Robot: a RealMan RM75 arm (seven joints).
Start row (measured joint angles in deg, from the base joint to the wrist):
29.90 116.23 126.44 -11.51 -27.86 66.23 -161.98
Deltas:
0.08 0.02 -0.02 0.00 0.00 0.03 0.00
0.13 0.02 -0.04 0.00 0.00 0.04 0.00
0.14 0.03 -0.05 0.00 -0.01 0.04 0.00
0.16 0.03 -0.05 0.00 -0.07 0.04 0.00
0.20 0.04 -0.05 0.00 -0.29 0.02 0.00
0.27 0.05 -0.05 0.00 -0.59 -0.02 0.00
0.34 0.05 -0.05 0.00 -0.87 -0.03 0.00
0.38 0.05 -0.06 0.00 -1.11 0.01 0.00
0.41 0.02 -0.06 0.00 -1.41 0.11 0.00
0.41 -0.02 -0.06 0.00 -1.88 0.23 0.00
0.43 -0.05 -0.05 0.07 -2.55 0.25 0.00
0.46 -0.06 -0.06 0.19 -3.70 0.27 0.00
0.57 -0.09 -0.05 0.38 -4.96 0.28 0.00
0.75 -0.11 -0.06 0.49 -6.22 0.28 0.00
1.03 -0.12 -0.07 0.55 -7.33 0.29 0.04
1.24 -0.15 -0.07 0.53 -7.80 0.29 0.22
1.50 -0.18 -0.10 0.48 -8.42 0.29 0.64
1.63 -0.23 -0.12 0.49 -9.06 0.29 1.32
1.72 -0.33 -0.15 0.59 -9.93 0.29 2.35
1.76 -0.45 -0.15 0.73 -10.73 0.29 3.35
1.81 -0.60 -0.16 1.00 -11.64 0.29 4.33
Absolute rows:
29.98 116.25 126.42 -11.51 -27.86 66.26 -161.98
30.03 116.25 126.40 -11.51 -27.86 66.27 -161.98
30.04 116.26 126.39 -11.51 -27.87 66.27 -161.98
30.06 116.26 126.39 -11.51 -27.93 66.27 -161.98
30.10 116.27 126.39 -11.51 -28.15 66.25 -161.98
30.17 116.28 126.39 -11.51 -28.45 66.21 -161.98
30.24 116.28 126.39 -11.51 -28.73 66.20 -161.98
30.28 116.28 126.38 -11.51 -28.97 66.24 -161.98
30.31 116.25 126.38 -11.51 -29.27 66.34 -161.98
30.31 116.21 126.38 -11.51 -29.74 66.46 -161.98
30.33 116.18 126.39 -11.44 -30.41 66.48 -161.98
30.36 116.17 126.38 -11.32 -31.56 66.50 -161.98
30.47 116.14 126.39 -11.13 -32.82 66.51 -161.98
30.65 116.12 126.38 -11.02 -34.08 66.51 -161.98
30.93 116.11 126.37 -10.96 -35.19 66.52 -161.94
31.14 116.08 126.37 -10.98 -35.66 66.52 -161.76
31.40 116.05 126.34 -11.03 -36.28 66.52 -161.34
31.53 116.00 126.32 -11.02 -36.92 66.52 -160.66
31.62 115.90 126.29 -10.92 -37.79 66.52 -159.63
31.66 115.78 126.29 -10.78 -38.59 66.52 -158.63
31.71 115.63 126.28 -10.51 -39.50 66.52 -157.65

